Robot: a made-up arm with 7 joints. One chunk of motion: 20 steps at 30 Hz.
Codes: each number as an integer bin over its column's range. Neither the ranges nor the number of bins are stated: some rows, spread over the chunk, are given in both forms.
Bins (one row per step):
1: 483 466 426 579 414 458 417
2: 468 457 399 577 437 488 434
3: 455 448 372 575 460 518 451
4: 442 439 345 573 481 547 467
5: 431 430 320 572 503 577 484
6: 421 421 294 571 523 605 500
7: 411 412 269 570 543 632 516
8: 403 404 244 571 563 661 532
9: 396 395 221 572 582 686 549
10: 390 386 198 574 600 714 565
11: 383 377 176 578 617 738 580
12: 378 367 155 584 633 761 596
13: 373 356 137 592 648 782 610
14: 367 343 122 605 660 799 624
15: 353 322 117 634 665 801 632
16: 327 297 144 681 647 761 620
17: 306 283 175 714 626 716 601
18: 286 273 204 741 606 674 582
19: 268 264 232 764 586 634 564
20: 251 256 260 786 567 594 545
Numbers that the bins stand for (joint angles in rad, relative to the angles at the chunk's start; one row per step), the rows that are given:
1: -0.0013 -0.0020 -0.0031 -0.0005 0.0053 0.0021 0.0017
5: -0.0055 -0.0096 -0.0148 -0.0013 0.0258 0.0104 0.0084
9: -0.0083 -0.0170 -0.0257 -0.0013 0.0440 0.0181 0.0150
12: -0.0097 -0.0229 -0.0329 0.0002 0.0557 0.0233 0.0197
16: -0.0138 -0.0376 -0.0341 0.0118 0.0590 0.0233 0.0221
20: -0.0199 -0.0462 -0.0214 0.0244 0.0405 0.0116 0.0146
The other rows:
2: -0.0025 -0.0039 -0.0061 -0.0007 0.0106 0.0042 0.0034
3: -0.0036 -0.0058 -0.0090 -0.0009 0.0159 0.0063 0.0051
4: -0.0046 -0.0077 -0.0120 -0.0012 0.0207 0.0083 0.0067
6: -0.0063 -0.0115 -0.0176 -0.0014 0.0304 0.0124 0.0101
7: -0.0071 -0.0134 -0.0204 -0.0015 0.0350 0.0143 0.0117
8: -0.0077 -0.0151 -0.0231 -0.0014 0.0396 0.0163 0.0133
10: -0.0088 -0.0189 -0.0282 -0.0011 0.0481 0.0200 0.0166
11: -0.0093 -0.0208 -0.0306 -0.0006 0.0521 0.0217 0.0181
13: -0.0101 -0.0252 -0.0349 0.0011 0.0592 0.0248 0.0211
14: -0.0106 -0.0279 -0.0366 0.0027 0.0620 0.0260 0.0225
15: -0.0117 -0.0323 -0.0371 0.0062 0.0631 0.0261 0.0233
17: -0.0155 -0.0405 -0.0307 0.0158 0.0541 0.0202 0.0202
18: -0.0171 -0.0426 -0.0275 0.0190 0.0495 0.0172 0.0183
19: -0.0185 -0.0445 -0.0245 0.0218 0.0449 0.0144 0.0165

